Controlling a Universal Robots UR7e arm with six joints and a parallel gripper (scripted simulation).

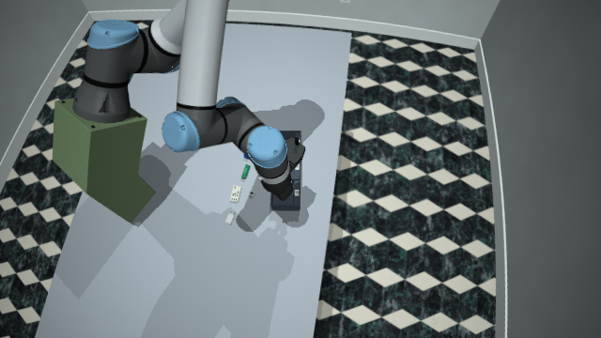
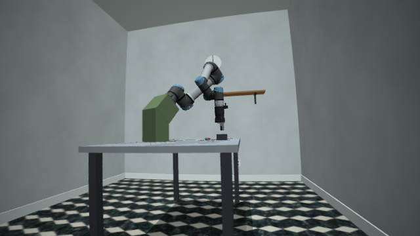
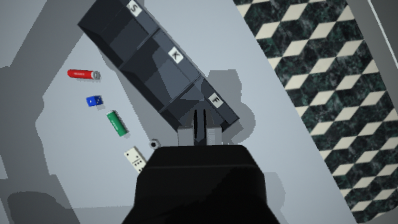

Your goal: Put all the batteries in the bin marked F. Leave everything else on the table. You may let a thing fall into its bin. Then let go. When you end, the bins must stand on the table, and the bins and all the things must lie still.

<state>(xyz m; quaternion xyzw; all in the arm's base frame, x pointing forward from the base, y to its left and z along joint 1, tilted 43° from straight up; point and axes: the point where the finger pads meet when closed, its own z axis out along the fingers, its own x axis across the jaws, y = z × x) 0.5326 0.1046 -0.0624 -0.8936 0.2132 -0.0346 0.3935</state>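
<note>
My hand is 3 cm past the dark bin, 8 cm to the right of it and 7 cm above it. Round my hand: white domino (16 cm behind, 4 cm to the right, 9 cm below); then green battery (16 cm behind, 4 cm to the left, 9 cm below); then ring-shaped part (11 cm behind, 2 cm to the right, 9 cm below).
</note>
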